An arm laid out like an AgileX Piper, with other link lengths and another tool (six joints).
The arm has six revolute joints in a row. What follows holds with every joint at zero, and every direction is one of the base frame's. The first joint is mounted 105.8 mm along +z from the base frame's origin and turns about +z. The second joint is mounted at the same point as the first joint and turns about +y. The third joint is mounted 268.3 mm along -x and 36.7 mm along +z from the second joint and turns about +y. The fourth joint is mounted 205.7 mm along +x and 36.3 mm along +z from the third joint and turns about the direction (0.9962, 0, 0.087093). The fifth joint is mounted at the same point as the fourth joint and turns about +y. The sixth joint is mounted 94.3 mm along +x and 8.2 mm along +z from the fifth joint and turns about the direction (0.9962, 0, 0.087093). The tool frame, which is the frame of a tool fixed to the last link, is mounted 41 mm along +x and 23 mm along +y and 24.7 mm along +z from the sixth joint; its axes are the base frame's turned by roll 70.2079, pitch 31.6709 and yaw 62.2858 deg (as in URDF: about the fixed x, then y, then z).
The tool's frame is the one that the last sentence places.
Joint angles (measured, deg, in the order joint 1, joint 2, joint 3, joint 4, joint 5, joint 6), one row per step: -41.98, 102.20, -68.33, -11.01, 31.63, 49.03; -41.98, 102.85, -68.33, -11.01, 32.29, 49.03; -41.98, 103.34, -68.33, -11.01, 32.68, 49.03; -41.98, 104.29, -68.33, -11.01, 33.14, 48.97; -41.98, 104.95, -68.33, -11.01, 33.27, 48.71; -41.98, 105.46, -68.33, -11.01, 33.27, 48.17; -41.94, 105.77, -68.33, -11.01, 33.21, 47.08; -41.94, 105.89, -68.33, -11.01, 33.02, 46.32; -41.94, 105.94, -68.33, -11.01, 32.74, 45.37; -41.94, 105.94, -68.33, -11.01, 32.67, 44.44; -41.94, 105.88, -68.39, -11.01, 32.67, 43.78; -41.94, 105.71, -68.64, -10.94, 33.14, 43.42; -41.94, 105.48, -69.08, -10.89, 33.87, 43.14; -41.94, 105.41, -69.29, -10.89, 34.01, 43.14
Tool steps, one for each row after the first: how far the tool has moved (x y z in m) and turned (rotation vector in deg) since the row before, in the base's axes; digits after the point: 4 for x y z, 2 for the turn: -0.0006, 0.0001, -0.0054, 0.82, 1.01, -0.11; -0.0003, 0.0000, -0.0038, 0.56, 0.67, -0.06; -0.0001, -0.0001, -0.0070, 0.89, 1.09, -0.02; 0.0003, -0.0001, -0.0046, 0.45, 0.69, 0.21; 0.0005, 0.0000, -0.0034, 0.21, 0.57, 0.49; 0.0008, 0.0005, -0.0021, -0.09, 0.57, 1.03; 0.0006, 0.0001, -0.0006, -0.21, 0.21, 0.72; 0.0008, 0.0001, 0.0000, -0.36, 0.15, 0.90; 0.0004, 0.0003, 0.0000, -0.27, 0.28, 0.85; 0.0003, 0.0002, 0.0006, -0.24, 0.15, 0.59; -0.0001, 0.0001, 0.0016, -0.05, 0.15, 0.21; -0.0001, -0.0001, 0.0025, -0.06, 0.16, 0.11; 0.0003, -0.0003, 0.0013, -0.11, -0.10, -0.02
